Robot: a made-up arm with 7 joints. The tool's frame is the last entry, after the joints. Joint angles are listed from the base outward.
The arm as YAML. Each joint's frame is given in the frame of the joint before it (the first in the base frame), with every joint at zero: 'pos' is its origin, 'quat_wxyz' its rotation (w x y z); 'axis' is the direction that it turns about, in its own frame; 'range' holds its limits. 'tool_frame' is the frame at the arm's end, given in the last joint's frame.
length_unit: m
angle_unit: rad
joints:
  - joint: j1
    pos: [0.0, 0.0, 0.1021]
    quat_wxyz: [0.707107, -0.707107, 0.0, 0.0]
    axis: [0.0, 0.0, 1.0]
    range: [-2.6, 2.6]
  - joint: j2
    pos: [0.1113, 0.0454, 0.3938]
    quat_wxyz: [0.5, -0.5, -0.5, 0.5]
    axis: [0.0, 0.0, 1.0]
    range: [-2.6, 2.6]
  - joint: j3
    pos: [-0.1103, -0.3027, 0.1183]
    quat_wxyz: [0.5, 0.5, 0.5, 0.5]
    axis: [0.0, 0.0, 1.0]
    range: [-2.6, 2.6]
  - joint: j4
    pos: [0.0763, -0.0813, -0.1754]
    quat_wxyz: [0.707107, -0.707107, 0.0, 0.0]
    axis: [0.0, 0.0, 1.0]
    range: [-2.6, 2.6]
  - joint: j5
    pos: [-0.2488, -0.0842, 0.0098]
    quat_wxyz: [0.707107, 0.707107, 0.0, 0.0]
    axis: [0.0, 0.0, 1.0]
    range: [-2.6, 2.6]
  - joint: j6
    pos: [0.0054, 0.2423, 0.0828]
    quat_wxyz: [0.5, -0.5, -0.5, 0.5]
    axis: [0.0, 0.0, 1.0]
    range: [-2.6, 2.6]
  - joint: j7
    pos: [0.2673, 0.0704, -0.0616]
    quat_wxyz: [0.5, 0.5, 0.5, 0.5]
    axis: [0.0, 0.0, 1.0]
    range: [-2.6, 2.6]
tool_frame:
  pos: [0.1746, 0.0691, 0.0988]
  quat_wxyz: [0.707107, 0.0, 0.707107, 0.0]
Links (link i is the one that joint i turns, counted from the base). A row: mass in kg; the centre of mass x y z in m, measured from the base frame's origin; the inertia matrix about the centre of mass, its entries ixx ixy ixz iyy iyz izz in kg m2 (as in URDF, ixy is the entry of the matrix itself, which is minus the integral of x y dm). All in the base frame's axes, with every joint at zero. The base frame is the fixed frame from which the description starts. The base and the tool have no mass.
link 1: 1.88; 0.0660 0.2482 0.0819; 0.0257 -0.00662 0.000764 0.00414 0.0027 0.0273
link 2: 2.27; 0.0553 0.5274 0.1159; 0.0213 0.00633 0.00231 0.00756 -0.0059 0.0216
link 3: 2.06; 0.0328 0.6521 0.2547; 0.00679 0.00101 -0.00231 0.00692 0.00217 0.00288
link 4: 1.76; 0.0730 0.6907 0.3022; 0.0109 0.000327 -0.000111 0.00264 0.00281 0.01
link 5: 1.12; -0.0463 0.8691 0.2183; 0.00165 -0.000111 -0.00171 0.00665 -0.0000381 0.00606
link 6: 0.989; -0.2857 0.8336 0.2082; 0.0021 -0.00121 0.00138 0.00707 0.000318 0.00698
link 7: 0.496; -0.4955 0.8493 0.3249; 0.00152 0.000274 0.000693 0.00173 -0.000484 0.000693
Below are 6 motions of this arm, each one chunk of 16 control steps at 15 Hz.
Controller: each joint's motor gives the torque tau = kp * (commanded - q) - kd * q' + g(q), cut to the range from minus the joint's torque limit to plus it. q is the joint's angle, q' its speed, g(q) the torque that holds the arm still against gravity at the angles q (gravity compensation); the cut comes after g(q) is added. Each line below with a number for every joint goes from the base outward.
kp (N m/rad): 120 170 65 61 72 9.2 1.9
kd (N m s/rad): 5.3 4.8 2 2.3 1.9 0.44 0.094
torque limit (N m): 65 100 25 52 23 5.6 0.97
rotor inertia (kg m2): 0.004 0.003 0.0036 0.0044 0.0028 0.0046 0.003
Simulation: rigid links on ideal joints. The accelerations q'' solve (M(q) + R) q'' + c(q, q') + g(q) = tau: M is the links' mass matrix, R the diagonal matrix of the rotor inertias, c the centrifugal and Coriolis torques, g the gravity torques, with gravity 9.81 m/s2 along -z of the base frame. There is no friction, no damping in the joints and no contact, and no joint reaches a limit. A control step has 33 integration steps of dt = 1/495 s. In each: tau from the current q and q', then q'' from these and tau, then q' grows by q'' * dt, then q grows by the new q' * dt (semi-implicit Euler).
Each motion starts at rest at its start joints. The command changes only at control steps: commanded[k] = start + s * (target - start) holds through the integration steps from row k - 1 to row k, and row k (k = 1, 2, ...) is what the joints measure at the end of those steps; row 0 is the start. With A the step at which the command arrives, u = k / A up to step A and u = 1 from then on. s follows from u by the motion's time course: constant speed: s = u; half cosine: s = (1 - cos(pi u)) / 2; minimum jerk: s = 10 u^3 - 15 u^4 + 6 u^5; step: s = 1 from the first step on.
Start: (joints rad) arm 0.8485 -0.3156 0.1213 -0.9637 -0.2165 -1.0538 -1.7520
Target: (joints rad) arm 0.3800 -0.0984 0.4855 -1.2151 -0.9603 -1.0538 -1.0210
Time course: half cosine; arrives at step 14
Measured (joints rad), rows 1 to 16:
1: 0.8466 -0.3144 0.1258 -0.9690 -0.2231 -1.0492 -1.7410
2: 0.8382 -0.3109 0.1401 -0.9835 -0.2453 -1.0393 -1.7038
3: 0.8189 -0.3044 0.1632 -1.0042 -0.2854 -1.0310 -1.6425
4: 0.7858 -0.2928 0.1923 -1.0279 -0.3425 -1.0274 -1.5703
5: 0.7388 -0.2740 0.2251 -1.0518 -0.4139 -1.0274 -1.4969
6: 0.6808 -0.2473 0.2604 -1.0734 -0.4959 -1.0282 -1.4250
7: 0.6176 -0.2138 0.2977 -1.0920 -0.5842 -1.0279 -1.3555
8: 0.5566 -0.1772 0.3366 -1.1082 -0.6738 -1.0268 -1.2910
9: 0.5040 -0.1424 0.3759 -1.1240 -0.7601 -1.0277 -1.2354
10: 0.4620 -0.1146 0.4136 -1.1412 -0.8378 -1.0329 -1.1908
11: 0.4294 -0.0968 0.4465 -1.1605 -0.9016 -1.0427 -1.1565
12: 0.4037 -0.0894 0.4719 -1.1809 -0.9469 -1.0556 -1.1302
13: 0.3850 -0.0900 0.4880 -1.1996 -0.9715 -1.0700 -1.1101
14: 0.3752 -0.0955 0.4938 -1.2131 -0.9753 -1.0844 -1.0971
15: 0.3743 -0.1020 0.4917 -1.2218 -0.9657 -1.0927 -1.0790
16: 0.3774 -0.1065 0.4877 -1.2272 -0.9554 -1.0896 -1.0419

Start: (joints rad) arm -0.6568 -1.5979 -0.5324 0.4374 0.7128 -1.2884 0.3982
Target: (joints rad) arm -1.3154 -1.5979 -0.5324 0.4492 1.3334 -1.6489 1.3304
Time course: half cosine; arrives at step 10
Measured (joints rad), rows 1 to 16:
1: -0.6647 -1.5994 -0.5316 0.4404 0.7264 -1.2918 0.3993
2: -0.6956 -1.6023 -0.5273 0.4461 0.7717 -1.3096 0.4250
3: -0.7570 -1.6029 -0.5200 0.4478 0.8491 -1.3502 0.5132
4: -0.8439 -1.5994 -0.5137 0.4431 0.9470 -1.4076 0.6675
5: -0.9463 -1.5945 -0.5112 0.4366 1.0494 -1.4691 0.8491
6: -1.0544 -1.5918 -0.5150 0.4338 1.1425 -1.5251 1.0125
7: -1.1596 -1.5920 -0.5250 0.4352 1.2187 -1.5712 1.1409
8: -1.2521 -1.5926 -0.5384 0.4370 1.2747 -1.6057 1.2398
9: -1.3206 -1.5922 -0.5511 0.4361 1.3080 -1.6267 1.3124
10: -1.3555 -1.5915 -0.5607 0.4334 1.3157 -1.6318 1.3504
11: -1.3600 -1.5924 -0.5632 0.4330 1.3130 -1.6245 1.3479
12: -1.3475 -1.5948 -0.5543 0.4361 1.3189 -1.6165 1.3210
13: -1.3276 -1.5974 -0.5379 0.4397 1.3311 -1.6170 1.2984
14: -1.3082 -1.6000 -0.5234 0.4429 1.3416 -1.6272 1.2963
15: -1.2959 -1.6026 -0.5159 0.4469 1.3461 -1.6442 1.3118
16: -1.2936 -1.6039 -0.5163 0.4515 1.3445 -1.6627 1.3343

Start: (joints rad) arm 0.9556 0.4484 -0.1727 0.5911 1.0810 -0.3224 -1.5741
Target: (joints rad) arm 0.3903 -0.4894 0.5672 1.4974 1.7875 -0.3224 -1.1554
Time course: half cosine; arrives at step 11
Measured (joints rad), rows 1 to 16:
1: 0.9555 0.4396 -0.1707 0.6017 1.0875 -0.3194 -1.5756
2: 0.9480 0.4017 -0.1563 0.6437 1.1080 -0.3140 -1.5791
3: 0.9192 0.3190 -0.1123 0.7263 1.1495 -0.3178 -1.5872
4: 0.8595 0.1947 -0.0253 0.8387 1.2294 -0.3417 -1.5965
5: 0.7667 0.0480 0.1021 0.9591 1.3627 -0.3734 -1.5652
6: 0.6478 -0.0987 0.2405 1.0703 1.5317 -0.3753 -1.4273
7: 0.5264 -0.2322 0.3581 1.1700 1.6877 -0.3246 -1.1659
8: 0.4311 -0.3491 0.4461 1.2611 1.7912 -0.2337 -0.8669
9: 0.3754 -0.4444 0.5081 1.3423 1.8310 -0.1434 -0.6286
10: 0.3567 -0.5068 0.5525 1.4077 1.8282 -0.1008 -0.5999
11: 0.3612 -0.5248 0.5727 1.4526 1.8041 -0.1257 -0.8526
12: 0.3812 -0.5084 0.5746 1.4749 1.7697 -0.2126 -1.1345
13: 0.4037 -0.4874 0.5751 1.4915 1.7535 -0.3287 -1.2965
14: 0.4129 -0.4788 0.5758 1.5223 1.7607 -0.4133 -1.3388
15: 0.4087 -0.4786 0.5772 1.5585 1.7781 -0.4520 -1.3063
16: 0.4002 -0.4780 0.5773 1.5810 1.7924 -0.4641 -1.2448

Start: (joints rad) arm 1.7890 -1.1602 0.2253 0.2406 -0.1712 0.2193 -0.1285
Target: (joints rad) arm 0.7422 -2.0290 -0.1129 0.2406 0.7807 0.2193 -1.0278
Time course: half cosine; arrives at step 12
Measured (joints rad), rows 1 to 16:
1: 1.7834 -1.1671 0.2197 0.2448 -0.1546 0.2242 -0.1379
2: 1.7567 -1.1951 0.2090 0.2528 -0.0997 0.2378 -0.1599
3: 1.6953 -1.2539 0.2000 0.2555 -0.0048 0.2508 -0.1806
4: 1.5985 -1.3418 0.1888 0.2492 0.1182 0.2463 -0.1987
5: 1.4744 -1.4499 0.1667 0.2368 0.2521 0.2181 -0.2359
6: 1.3326 -1.5681 0.1286 0.2233 0.3827 0.1780 -0.3150
7: 1.1815 -1.6878 0.0756 0.2115 0.5006 0.1439 -0.4417
8: 1.0307 -1.8020 0.0111 0.2009 0.5980 0.1273 -0.6071
9: 0.8924 -1.9051 -0.0603 0.1905 0.6683 0.1327 -0.7940
10: 0.7789 -1.9921 -0.1301 0.1799 0.7080 0.1617 -0.9777
11: 0.7004 -2.0576 -0.1870 0.1693 0.7184 0.2127 -1.1238
12: 0.6638 -2.0950 -0.2197 0.1585 0.7053 0.2780 -1.2007
13: 0.6609 -2.1036 -0.2217 0.1560 0.6960 0.3439 -1.2077
14: 0.6763 -2.0899 -0.1946 0.1664 0.7147 0.3806 -1.1588
15: 0.7034 -2.0630 -0.1493 0.1830 0.7534 0.3605 -1.0742
16: 0.7358 -2.0338 -0.1020 0.2045 0.7947 0.2904 -0.9883

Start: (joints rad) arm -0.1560 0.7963 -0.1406 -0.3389 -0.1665 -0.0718 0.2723
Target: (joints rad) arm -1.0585 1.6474 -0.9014 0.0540 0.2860 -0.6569 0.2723
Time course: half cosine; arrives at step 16
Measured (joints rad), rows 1 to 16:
1: -0.1618 0.7985 -0.1487 -0.3393 -0.1622 -0.0682 0.2686
2: -0.1802 0.8095 -0.1732 -0.3388 -0.1493 -0.0582 0.2528
3: -0.2125 0.8370 -0.2134 -0.3329 -0.1286 -0.0474 0.2217
4: -0.2585 0.8855 -0.2668 -0.3175 -0.1006 -0.0476 0.1848
5: -0.3175 0.9547 -0.3294 -0.2912 -0.0647 -0.0718 0.1597
6: -0.3880 1.0405 -0.3957 -0.2554 -0.0203 -0.1258 0.1609
7: -0.4685 1.1362 -0.4606 -0.2134 0.0321 -0.2061 0.1930
8: -0.5575 1.2345 -0.5217 -0.1690 0.0885 -0.3020 0.2481
9: -0.6531 1.3294 -0.5792 -0.1246 0.1434 -0.4015 0.3105
10: -0.7523 1.4166 -0.6346 -0.0812 0.1915 -0.4951 0.3648
11: -0.8504 1.4929 -0.6892 -0.0392 0.2297 -0.5772 0.4017
12: -0.9406 1.5563 -0.7426 0.0006 0.2570 -0.6454 0.4192
13: -1.0160 1.6058 -0.7930 0.0362 0.2741 -0.6979 0.4196
14: -1.0702 1.6409 -0.8372 0.0655 0.2827 -0.7336 0.4058
15: -1.1000 1.6617 -0.8711 0.0857 0.2842 -0.7515 0.3810
16: -1.1050 1.6681 -0.8908 0.0948 0.2803 -0.7517 0.3499

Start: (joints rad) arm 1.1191 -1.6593 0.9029 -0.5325 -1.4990 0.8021 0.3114
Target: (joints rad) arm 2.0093 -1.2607 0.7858 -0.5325 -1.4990 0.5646 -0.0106
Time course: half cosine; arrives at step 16
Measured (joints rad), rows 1 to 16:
1: 1.1238 -1.6577 0.9022 -0.5328 -1.4991 0.8003 0.3061
2: 1.1427 -1.6504 0.8995 -0.5337 -1.4998 0.7938 0.2901
3: 1.1800 -1.6336 0.8940 -0.5349 -1.5008 0.7826 0.2678
4: 1.2334 -1.6068 0.8863 -0.5353 -1.5006 0.7678 0.2472
5: 1.2990 -1.5722 0.8774 -0.5347 -1.4984 0.7501 0.2305
6: 1.3742 -1.5331 0.8678 -0.5337 -1.4954 0.7298 0.2155
7: 1.4568 -1.4923 0.8573 -0.5331 -1.4931 0.7071 0.1983
8: 1.5442 -1.4518 0.8457 -0.5332 -1.4924 0.6830 0.1759
9: 1.6332 -1.4125 0.8335 -0.5336 -1.4930 0.6594 0.1480
10: 1.7202 -1.3751 0.8216 -0.5338 -1.4943 0.6379 0.1168
11: 1.8015 -1.3405 0.8106 -0.5335 -1.4956 0.6197 0.0856
12: 1.8739 -1.3099 0.8010 -0.5326 -1.4967 0.6048 0.0575
13: 1.9344 -1.2849 0.7931 -0.5316 -1.4978 0.5930 0.0340
14: 1.9806 -1.2665 0.7873 -0.5307 -1.4989 0.5841 0.0159
15: 2.0106 -1.2558 0.7836 -0.5302 -1.5000 0.5778 0.0032
16: 2.0231 -1.2529 0.7824 -0.5300 -1.5007 0.5747 -0.0034

